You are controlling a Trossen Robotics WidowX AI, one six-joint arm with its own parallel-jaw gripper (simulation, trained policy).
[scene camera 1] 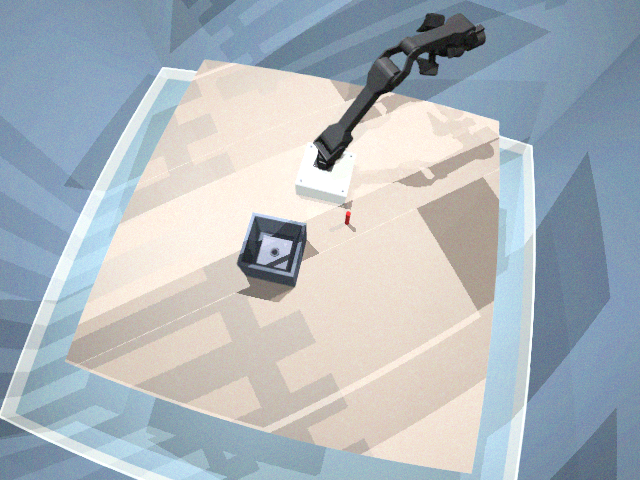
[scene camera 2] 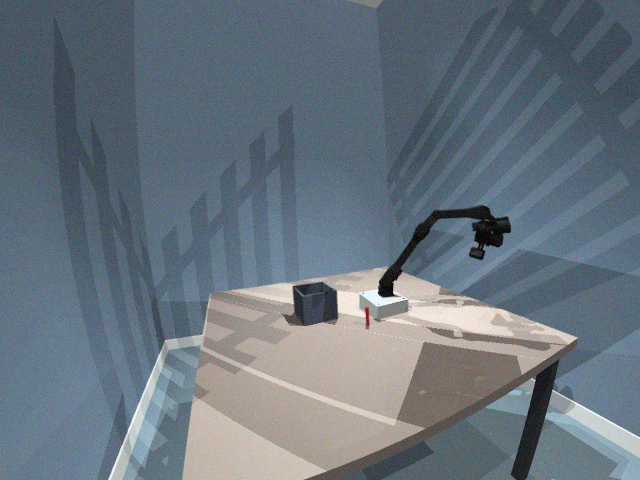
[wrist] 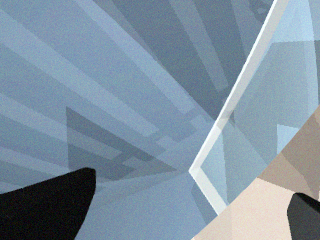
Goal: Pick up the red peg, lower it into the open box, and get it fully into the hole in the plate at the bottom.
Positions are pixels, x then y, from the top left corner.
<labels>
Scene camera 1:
my gripper: 415, 44
dark box: 260, 224
grey plate: 270, 246
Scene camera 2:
dark box: 317, 302
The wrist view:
my gripper: 196, 194
</labels>
